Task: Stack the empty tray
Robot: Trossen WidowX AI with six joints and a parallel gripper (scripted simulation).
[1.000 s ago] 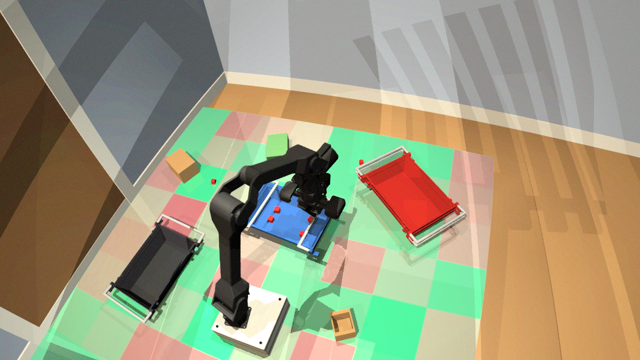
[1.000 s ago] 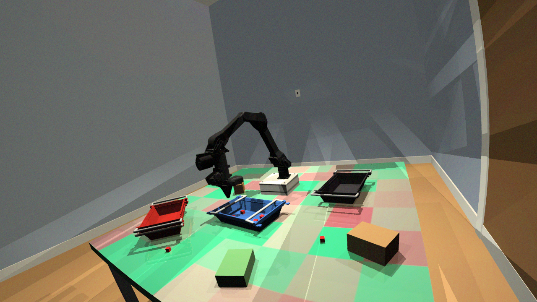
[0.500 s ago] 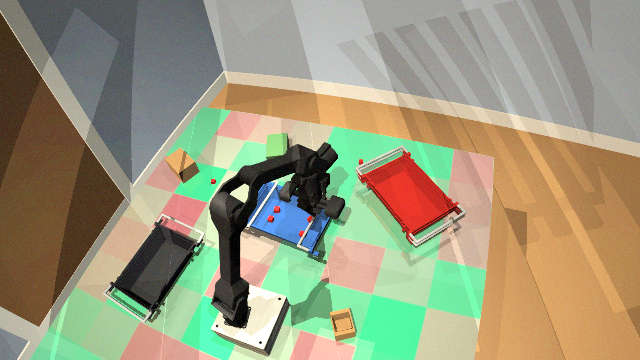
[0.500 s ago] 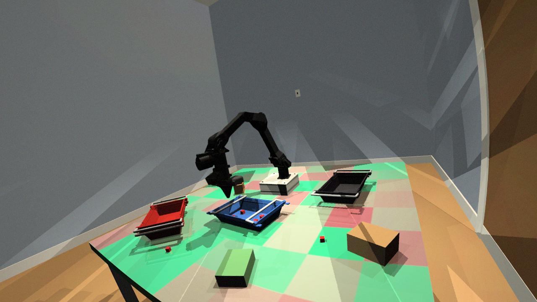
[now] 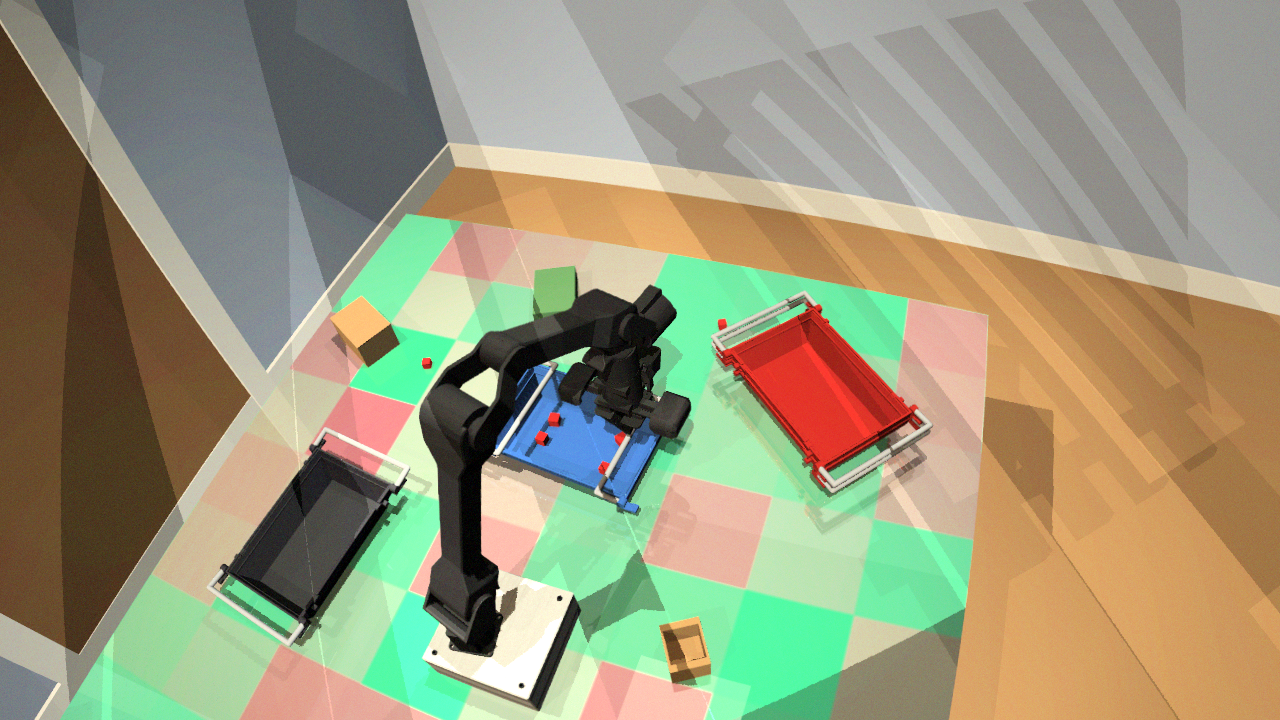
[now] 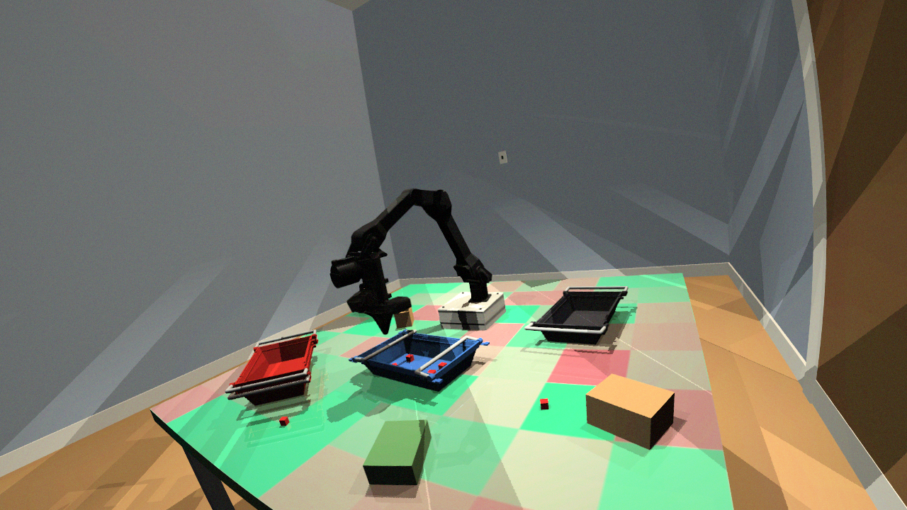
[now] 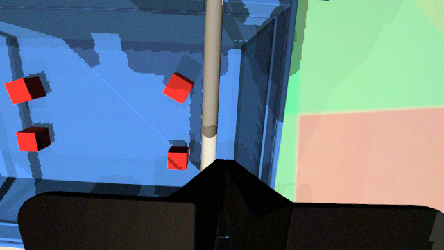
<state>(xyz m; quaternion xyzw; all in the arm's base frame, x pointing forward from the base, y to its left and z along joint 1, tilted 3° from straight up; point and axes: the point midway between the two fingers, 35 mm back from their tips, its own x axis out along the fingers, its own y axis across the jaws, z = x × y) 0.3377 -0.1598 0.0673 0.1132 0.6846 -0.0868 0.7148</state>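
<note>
Right now the black tray is 490 mm to the left of my gripper tip, 230 mm behind it and 50 mm below it. Also, from my gripper tip: small brown box: 310 mm behind, 120 mm to the right, 80 mm below.
</note>
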